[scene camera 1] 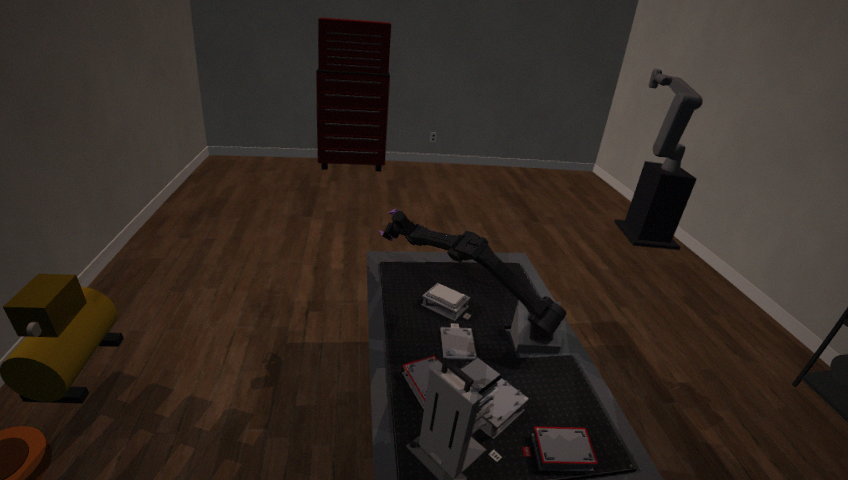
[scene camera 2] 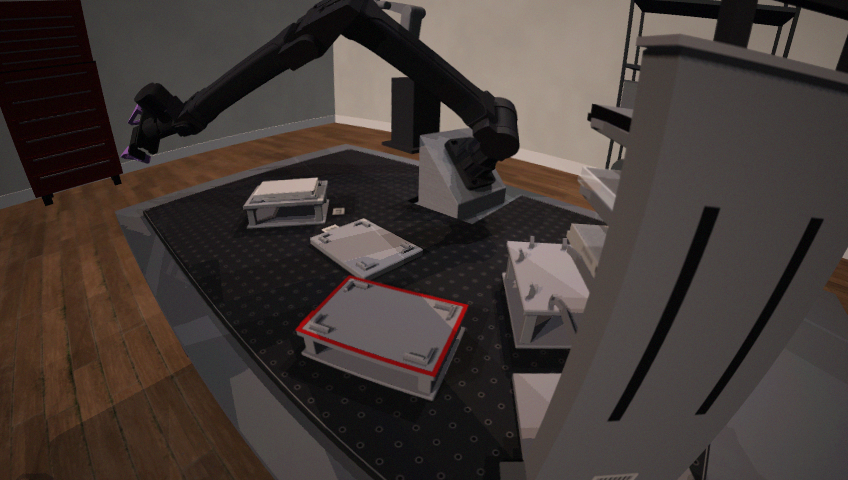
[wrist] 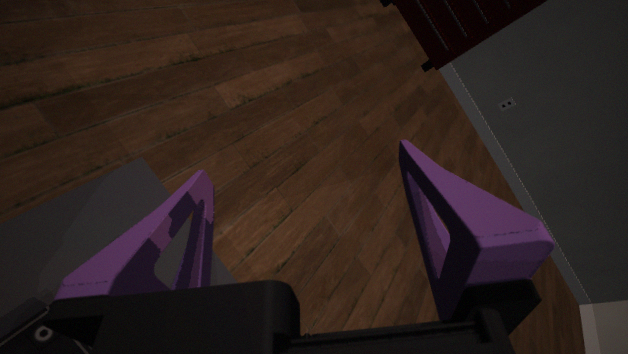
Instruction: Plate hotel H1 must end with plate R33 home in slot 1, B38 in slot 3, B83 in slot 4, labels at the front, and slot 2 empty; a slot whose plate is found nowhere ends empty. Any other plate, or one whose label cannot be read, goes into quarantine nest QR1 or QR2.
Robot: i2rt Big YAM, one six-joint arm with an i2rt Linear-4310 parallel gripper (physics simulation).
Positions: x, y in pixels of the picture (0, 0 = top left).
Labels:
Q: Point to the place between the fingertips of the gripper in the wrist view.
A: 301, 164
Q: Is the gripper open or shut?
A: Open.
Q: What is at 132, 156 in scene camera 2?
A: The gripper.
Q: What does the gripper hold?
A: Nothing.

